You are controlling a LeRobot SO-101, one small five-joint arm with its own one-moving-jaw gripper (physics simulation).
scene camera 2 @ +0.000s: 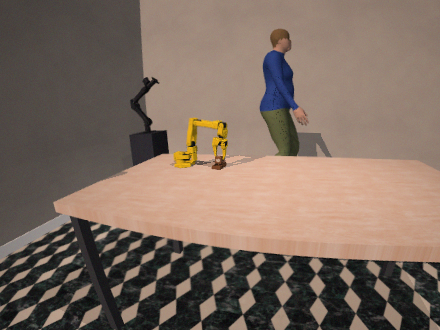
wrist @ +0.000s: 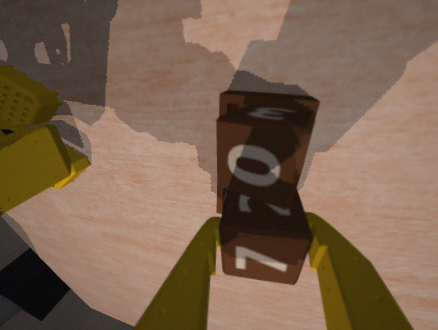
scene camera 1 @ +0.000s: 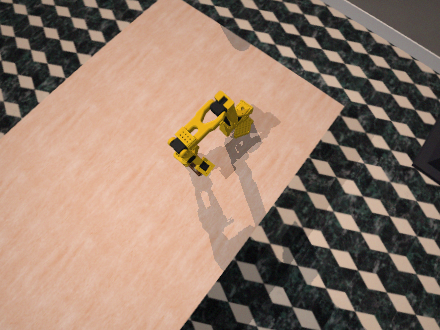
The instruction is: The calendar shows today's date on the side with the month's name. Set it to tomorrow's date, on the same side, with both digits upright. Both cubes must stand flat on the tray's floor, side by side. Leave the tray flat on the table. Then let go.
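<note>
The brown calendar is on the table under the arm. In the wrist view, my gripper is shut on the near brown cube, with a jaw pressed on each of its two sides. This cube shows a 7 on its near face and a partly shaded digit on its adjoining face. The other cube lies beyond it, with a 0 on one face and a 3-like digit on its far face. The digits appear sideways in this view. Part of the brown tray shows past the far cube. The month's name and the tray floor are hidden.
The yellow arm base stands on the wooden table, near the calendar. The arm's shadow falls across the table. A black arm on a dark pedestal and a person are beyond the table.
</note>
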